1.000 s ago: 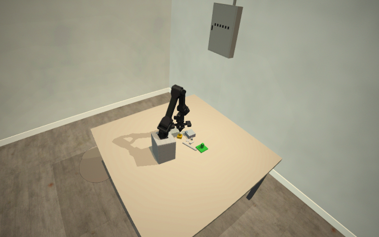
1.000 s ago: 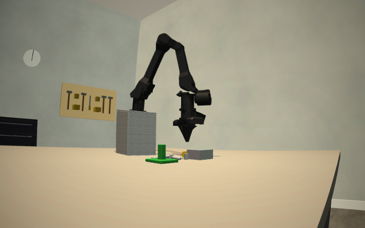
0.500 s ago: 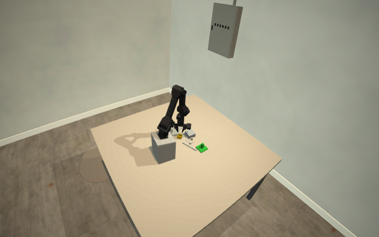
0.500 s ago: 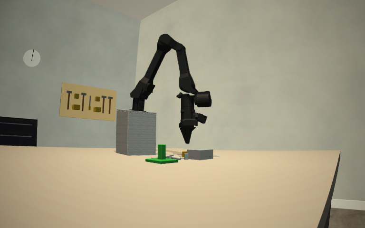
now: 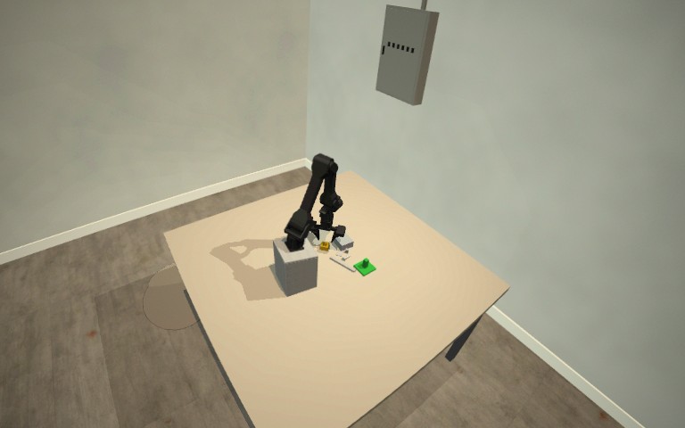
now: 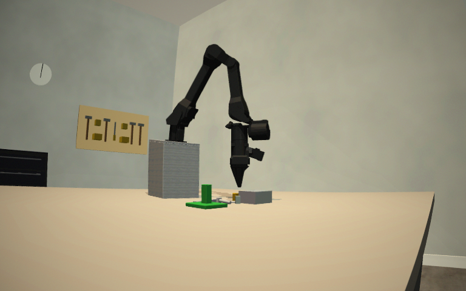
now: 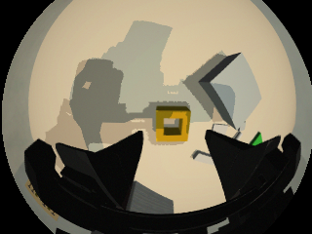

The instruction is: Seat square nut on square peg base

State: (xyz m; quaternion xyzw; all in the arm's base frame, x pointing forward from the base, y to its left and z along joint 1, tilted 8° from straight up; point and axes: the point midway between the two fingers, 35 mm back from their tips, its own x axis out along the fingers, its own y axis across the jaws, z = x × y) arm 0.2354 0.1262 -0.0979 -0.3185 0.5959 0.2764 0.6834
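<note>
Now: the grey block 100 mm ahead of my hand, 60 mm below it and 20 mm to the right of it. Round my hand: grey bolt-like piece: 120 mm to the right, 70 mm below, 50 mm ahead; then thin pale tool-like piece: 140 mm to the right, 80 mm below, 20 mm ahead.
</note>
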